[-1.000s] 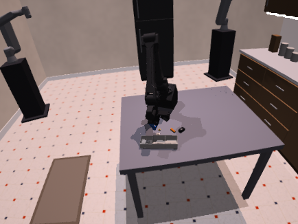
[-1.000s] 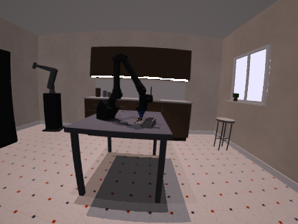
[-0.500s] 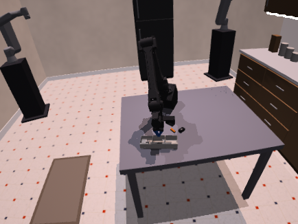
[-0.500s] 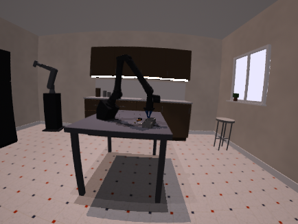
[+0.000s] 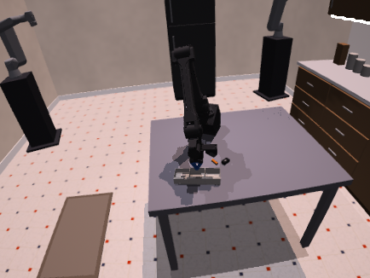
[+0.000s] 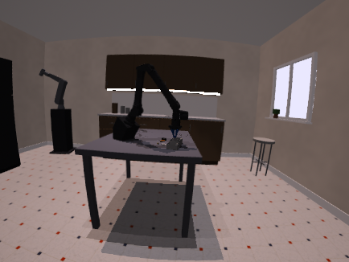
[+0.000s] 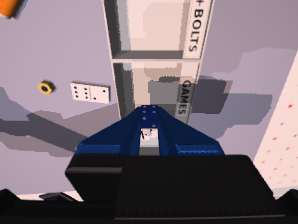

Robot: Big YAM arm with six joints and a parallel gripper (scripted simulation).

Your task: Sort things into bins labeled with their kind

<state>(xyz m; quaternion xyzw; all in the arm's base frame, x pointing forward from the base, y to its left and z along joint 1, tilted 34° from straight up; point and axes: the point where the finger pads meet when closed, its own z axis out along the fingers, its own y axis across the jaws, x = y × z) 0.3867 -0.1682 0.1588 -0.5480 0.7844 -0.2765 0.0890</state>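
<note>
The white domino is 80 mm behind my hand, 70 mm below it and 20 mm to the left of it. Also, from my hand: small brass nut: 130 mm behind, 70 mm below, 60 mm to the left; then orange cylinder: 140 mm to the left, 80 mm behind, 70 mm below; then blue die: right at my hand.
</note>
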